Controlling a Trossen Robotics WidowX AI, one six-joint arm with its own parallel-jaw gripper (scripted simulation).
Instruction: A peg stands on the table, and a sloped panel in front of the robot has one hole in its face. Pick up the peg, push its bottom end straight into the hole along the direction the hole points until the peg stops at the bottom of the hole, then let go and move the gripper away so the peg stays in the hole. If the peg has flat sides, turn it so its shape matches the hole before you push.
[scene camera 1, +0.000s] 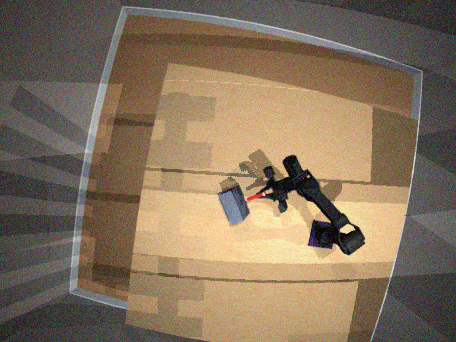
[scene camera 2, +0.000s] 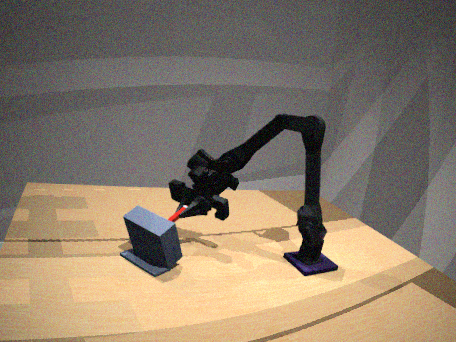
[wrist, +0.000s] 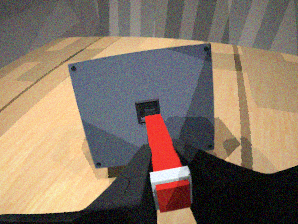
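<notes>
Scene camera 1: the gripper visible. Wrist view: gripper visible too. Red square peg carried by the gripper. Sloped panel also present.
</notes>
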